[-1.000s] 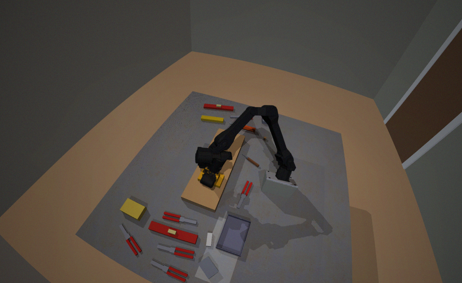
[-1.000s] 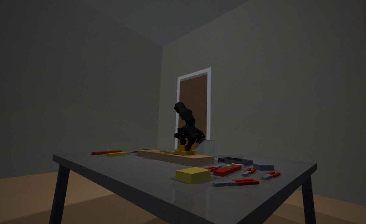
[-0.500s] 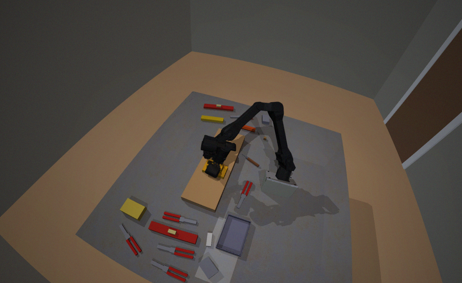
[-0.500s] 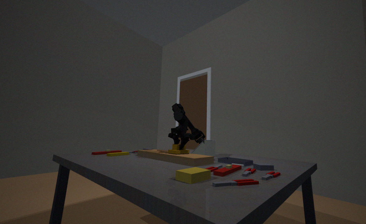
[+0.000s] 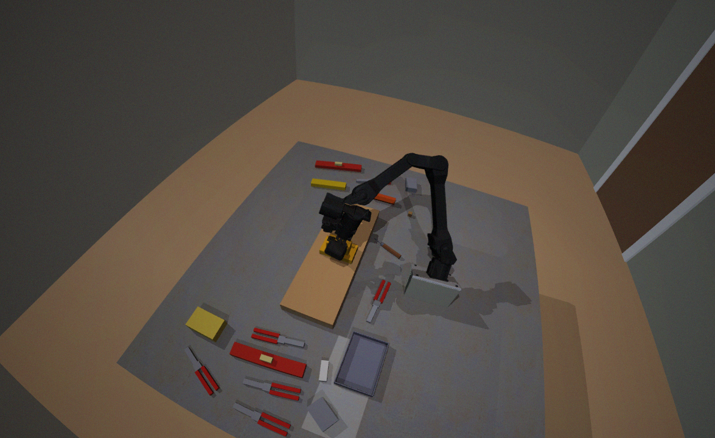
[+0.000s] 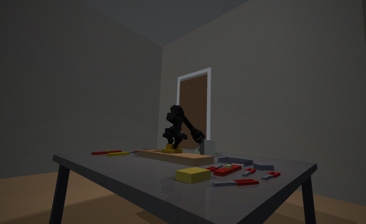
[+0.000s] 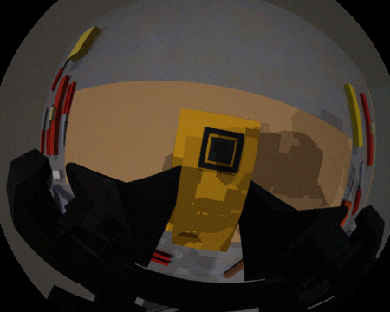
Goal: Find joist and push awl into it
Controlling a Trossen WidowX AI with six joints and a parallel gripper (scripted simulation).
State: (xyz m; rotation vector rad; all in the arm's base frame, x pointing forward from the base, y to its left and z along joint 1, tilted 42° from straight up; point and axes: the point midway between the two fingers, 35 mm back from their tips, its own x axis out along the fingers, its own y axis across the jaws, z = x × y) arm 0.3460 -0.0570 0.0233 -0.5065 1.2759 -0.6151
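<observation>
My gripper tip is 16 cm past the grey tray, 36 cm to the right of it and 5 cm above it. Round my gripper tip: yellow stud finder: 1 cm ahead, 2 cm above; yellow bar: 13 cm ahead, 38 cm to the right, 6 cm below; awl: 17 cm behind, 9 cm to the right, 6 cm below.
</observation>
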